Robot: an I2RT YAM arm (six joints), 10 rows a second.
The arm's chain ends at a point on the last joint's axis. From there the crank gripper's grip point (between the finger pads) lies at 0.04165 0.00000 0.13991 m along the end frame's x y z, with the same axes.
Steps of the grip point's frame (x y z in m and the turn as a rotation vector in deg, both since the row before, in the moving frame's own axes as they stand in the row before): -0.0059 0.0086 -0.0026 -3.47 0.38 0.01; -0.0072 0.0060 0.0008 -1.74 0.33 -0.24; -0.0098 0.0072 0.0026 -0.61 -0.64 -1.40; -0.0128 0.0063 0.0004 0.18 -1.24 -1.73; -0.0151 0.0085 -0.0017 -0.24 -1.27 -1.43
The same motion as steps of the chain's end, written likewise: -0.0068 0.0001 -0.0021 -3.47 0.38 0.01; -0.0080 0.0019 0.0011 -1.74 0.33 -0.24; -0.0082 0.0067 0.0021 -0.61 -0.64 -1.40; -0.0097 0.0080 -0.0005 0.18 -1.24 -1.73; -0.0120 0.0089 -0.0026 -0.24 -1.27 -1.43
